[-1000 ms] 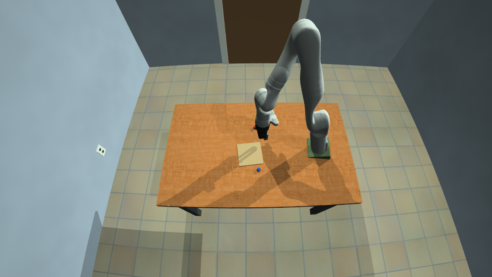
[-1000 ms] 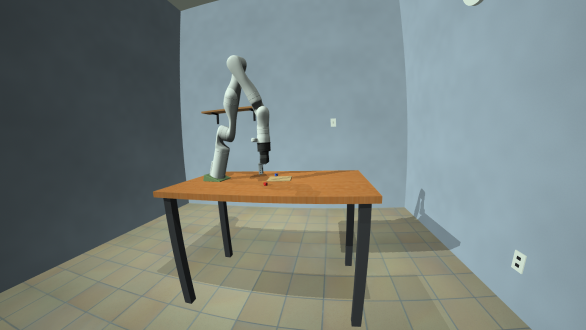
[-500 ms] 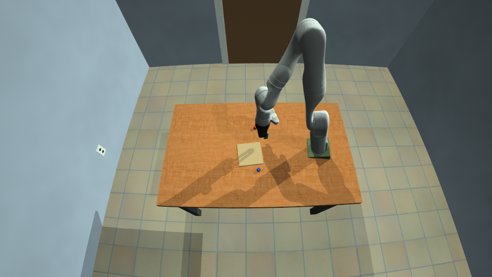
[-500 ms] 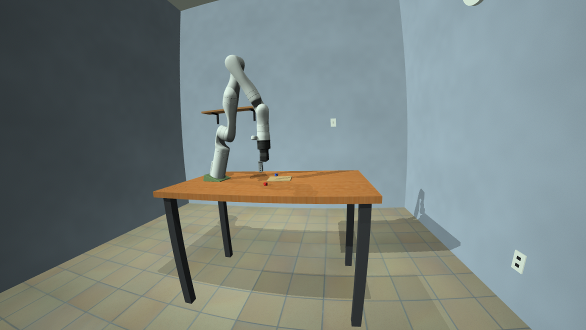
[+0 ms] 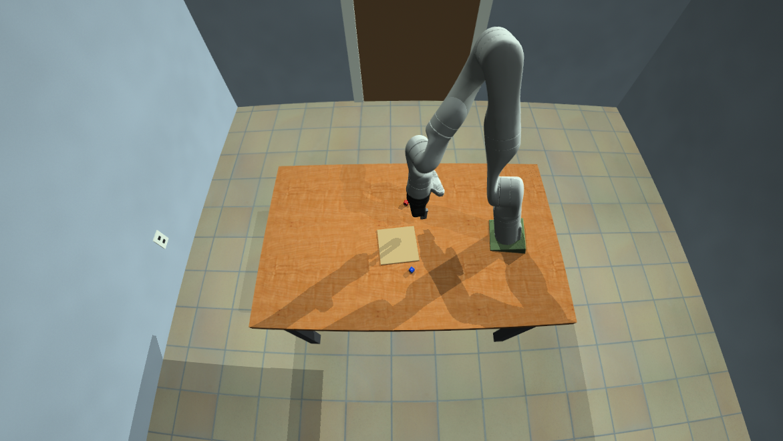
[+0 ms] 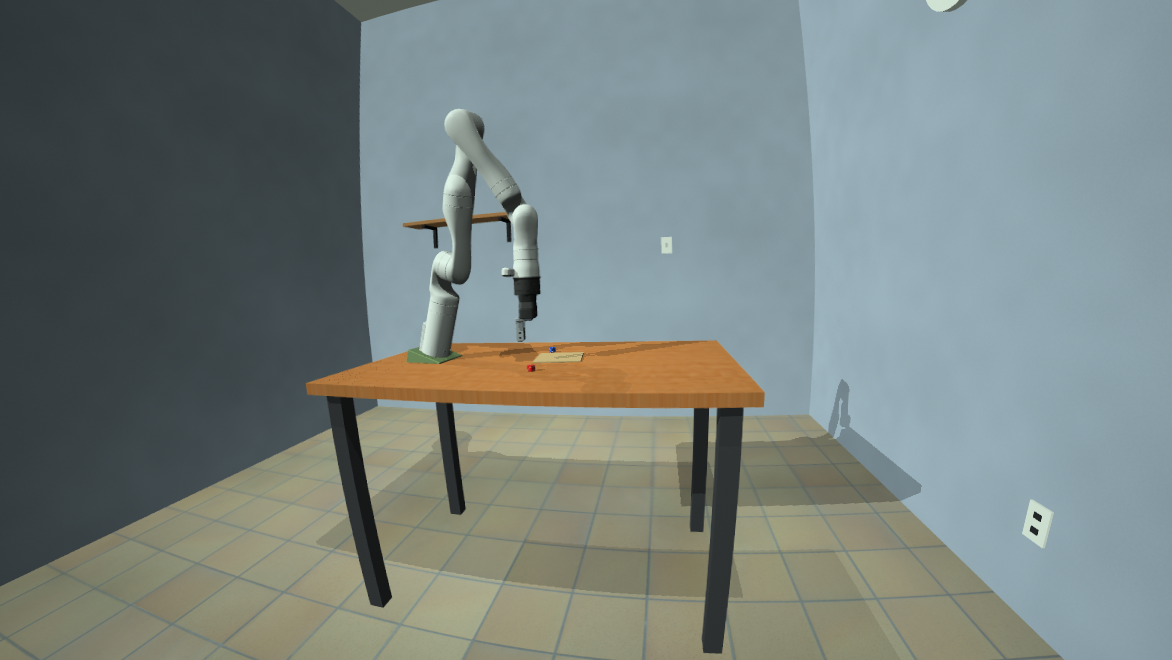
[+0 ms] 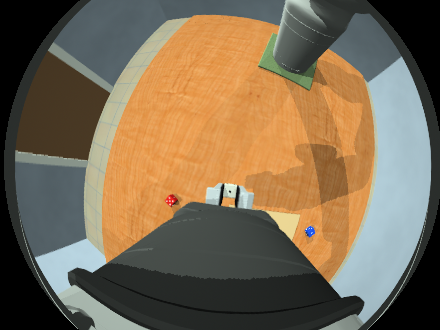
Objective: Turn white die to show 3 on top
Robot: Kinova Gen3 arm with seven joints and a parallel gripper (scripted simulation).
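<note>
Now: the tan mat 9 cm ahead of my hand, 9 cm to the left of it and 9 cm below it. The rest, counted from my hand: blue die (4 cm ahead, 19 cm to the left, 8 cm below); red die (6 cm ahead, 9 cm to the right, 8 cm below); white die (1 cm below).
</note>
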